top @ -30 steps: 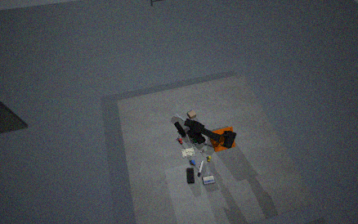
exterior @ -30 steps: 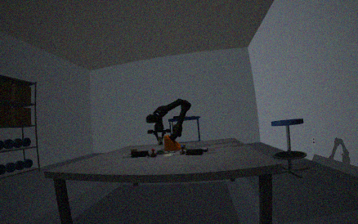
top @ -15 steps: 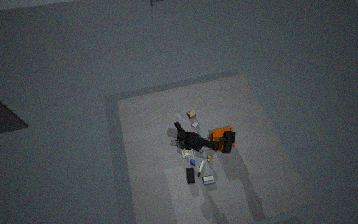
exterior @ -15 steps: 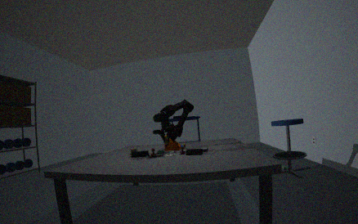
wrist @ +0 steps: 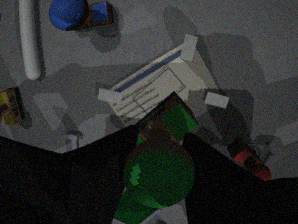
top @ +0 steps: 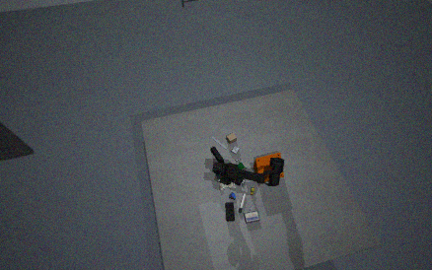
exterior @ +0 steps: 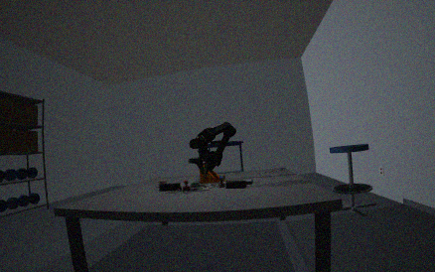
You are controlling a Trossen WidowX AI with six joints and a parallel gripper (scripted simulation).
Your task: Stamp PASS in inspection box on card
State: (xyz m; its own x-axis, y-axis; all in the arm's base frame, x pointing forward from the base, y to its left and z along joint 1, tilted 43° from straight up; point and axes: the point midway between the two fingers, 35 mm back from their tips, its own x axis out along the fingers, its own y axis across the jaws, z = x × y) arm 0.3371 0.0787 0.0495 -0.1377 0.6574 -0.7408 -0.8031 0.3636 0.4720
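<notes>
The white card is 90 mm below my gripper tip and 10 mm to the right of it. The rest, counted from my gripper tip: green-knobbed stamp: right at my gripper tip; red stamp: 110 mm to the right, 70 mm below, 50 mm ahead; blue stamp: 100 mm to the left, 70 mm below, 20 mm behind.
</notes>
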